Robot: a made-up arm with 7 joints. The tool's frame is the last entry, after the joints. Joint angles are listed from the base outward. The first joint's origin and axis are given. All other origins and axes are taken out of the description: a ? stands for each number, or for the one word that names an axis. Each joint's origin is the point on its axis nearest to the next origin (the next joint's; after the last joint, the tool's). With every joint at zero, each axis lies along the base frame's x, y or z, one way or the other. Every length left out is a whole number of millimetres.
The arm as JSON. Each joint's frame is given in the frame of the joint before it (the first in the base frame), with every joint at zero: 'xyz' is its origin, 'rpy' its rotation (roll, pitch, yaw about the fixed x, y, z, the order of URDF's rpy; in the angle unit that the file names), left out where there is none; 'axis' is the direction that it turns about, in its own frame. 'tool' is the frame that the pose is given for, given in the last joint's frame.
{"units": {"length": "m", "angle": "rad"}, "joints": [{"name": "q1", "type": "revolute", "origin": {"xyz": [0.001, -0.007, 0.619]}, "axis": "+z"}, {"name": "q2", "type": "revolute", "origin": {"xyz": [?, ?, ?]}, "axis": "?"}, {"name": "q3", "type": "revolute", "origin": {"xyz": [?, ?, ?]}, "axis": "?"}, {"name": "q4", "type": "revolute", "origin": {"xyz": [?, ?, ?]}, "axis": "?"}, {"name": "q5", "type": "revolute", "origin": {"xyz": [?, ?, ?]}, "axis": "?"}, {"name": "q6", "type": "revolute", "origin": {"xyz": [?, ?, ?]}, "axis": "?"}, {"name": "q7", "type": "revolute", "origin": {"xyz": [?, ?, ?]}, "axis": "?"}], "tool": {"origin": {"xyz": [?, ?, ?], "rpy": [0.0, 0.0, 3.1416]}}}
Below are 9 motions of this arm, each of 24 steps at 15 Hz.
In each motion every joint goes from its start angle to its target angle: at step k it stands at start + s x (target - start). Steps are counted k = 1, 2, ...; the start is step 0. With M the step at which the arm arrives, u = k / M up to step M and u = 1 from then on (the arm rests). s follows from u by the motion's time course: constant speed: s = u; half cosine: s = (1 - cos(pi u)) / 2; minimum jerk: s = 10 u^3 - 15 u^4 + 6 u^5.
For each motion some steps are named. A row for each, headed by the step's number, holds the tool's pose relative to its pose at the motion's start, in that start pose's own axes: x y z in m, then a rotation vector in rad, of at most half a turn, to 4 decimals.
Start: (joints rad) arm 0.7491 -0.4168 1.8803 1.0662 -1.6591 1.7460 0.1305
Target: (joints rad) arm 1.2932 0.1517 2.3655 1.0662 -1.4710 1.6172 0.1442
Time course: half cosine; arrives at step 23
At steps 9, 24:
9: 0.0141 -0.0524 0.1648 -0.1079 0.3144 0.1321
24: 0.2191 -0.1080 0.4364 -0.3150 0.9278 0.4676

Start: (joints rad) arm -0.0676 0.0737 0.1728 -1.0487 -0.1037 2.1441 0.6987
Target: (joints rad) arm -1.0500 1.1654 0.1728 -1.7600 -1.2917 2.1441 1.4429
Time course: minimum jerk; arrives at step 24
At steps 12, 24:
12: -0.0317 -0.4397 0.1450 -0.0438 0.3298 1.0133
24: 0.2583 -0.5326 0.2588 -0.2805 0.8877 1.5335

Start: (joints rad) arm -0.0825 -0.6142 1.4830 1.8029 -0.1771 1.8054 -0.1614
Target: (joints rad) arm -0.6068 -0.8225 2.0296 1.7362 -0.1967 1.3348 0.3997
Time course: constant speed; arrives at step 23
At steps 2, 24:
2: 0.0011 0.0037 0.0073 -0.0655 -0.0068 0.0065
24: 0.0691 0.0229 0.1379 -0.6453 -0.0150 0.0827

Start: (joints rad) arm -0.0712 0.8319 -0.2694 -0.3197 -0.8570 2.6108 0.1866
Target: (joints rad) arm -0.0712 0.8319 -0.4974 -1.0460 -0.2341 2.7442 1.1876
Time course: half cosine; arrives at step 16
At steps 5, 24:
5: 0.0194 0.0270 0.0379 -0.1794 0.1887 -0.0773
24: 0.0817 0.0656 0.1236 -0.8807 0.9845 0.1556

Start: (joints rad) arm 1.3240 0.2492 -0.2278 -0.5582 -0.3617 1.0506 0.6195
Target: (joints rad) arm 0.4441 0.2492 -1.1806 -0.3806 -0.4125 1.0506 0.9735
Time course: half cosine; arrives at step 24
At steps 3, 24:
3: 0.0016 -0.0333 -0.0003 0.0561 0.0038 0.0132
24: 0.1436 -0.4970 -0.4962 1.4581 0.2644 0.2734

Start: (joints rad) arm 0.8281 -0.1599 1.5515 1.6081 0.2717 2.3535 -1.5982
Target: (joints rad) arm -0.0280 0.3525 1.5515 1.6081 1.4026 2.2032 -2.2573
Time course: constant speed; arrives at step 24
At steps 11, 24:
11: 0.1110 0.0452 -0.0693 0.3090 -0.4684 -0.0727
24: 0.2475 0.0539 -0.1056 0.5625 -1.0037 -0.1317

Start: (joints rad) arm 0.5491 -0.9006 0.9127 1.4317 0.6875 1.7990 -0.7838
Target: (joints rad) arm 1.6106 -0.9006 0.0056 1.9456 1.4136 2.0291 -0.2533
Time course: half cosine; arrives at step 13
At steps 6, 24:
6: 0.0786 -0.0132 -0.1690 -0.1487 -0.3538 -0.2347
24: 0.2454 -0.0080 -0.1900 -0.1704 -0.3513 -0.7108

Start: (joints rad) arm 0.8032 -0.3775 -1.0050 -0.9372 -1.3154 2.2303 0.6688
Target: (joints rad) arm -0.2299 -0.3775 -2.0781 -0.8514 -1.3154 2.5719 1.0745
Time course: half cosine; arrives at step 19
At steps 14, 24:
14: 0.2616 -0.4440 -0.0179 0.0174 -0.0463 1.9239
24: 0.3701 -0.4496 -0.0380 0.0204 -0.1610 2.2937

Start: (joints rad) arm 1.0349 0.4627 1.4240 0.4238 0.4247 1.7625 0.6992
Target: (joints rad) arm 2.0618 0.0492 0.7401 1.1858 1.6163 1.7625 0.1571
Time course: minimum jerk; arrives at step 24
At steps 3, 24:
3: 0.0027 0.0096 0.0017 -0.0152 0.0054 -0.0114
24: 0.3905 0.3678 -0.3798 -1.0350 0.1042 -0.9976

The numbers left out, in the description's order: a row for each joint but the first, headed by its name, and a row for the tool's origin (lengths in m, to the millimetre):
q2: xyz 0.012 -0.028 0.0, axis -y
q3: xyz 0.003 0.0 0.243, axis +z
q4: xyz 0.038 0.008 0.0, axis +y
q5: xyz 0.009 0.0 0.395, axis +z
q6: xyz 0.006 -0.222 0.0, axis -y
q7: xyz 0.022 0.0 0.179, axis +x
tool: xyz 0.0 -0.012 0.001

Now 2 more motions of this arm.
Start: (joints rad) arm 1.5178 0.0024 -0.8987 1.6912 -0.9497 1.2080 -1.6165
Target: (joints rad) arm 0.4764 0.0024 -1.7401 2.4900 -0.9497 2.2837 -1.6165
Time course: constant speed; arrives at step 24
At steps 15, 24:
15: 0.1163 -0.6007 -0.0621 -0.4164 -0.2408 0.5095
24: 0.4141 -0.7570 0.0714 -0.7569 -0.5828 0.7198

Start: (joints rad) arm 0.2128 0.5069 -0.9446 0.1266 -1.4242 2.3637 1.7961
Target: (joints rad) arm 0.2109 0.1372 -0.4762 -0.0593 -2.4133 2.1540 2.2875
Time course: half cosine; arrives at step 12
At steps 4, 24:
4: -0.0524 -0.0494 -0.0555 -0.0325 -0.1104 -0.0005
24: -0.1460 -0.1838 -0.2378 -0.0814 -0.3354 -0.0890

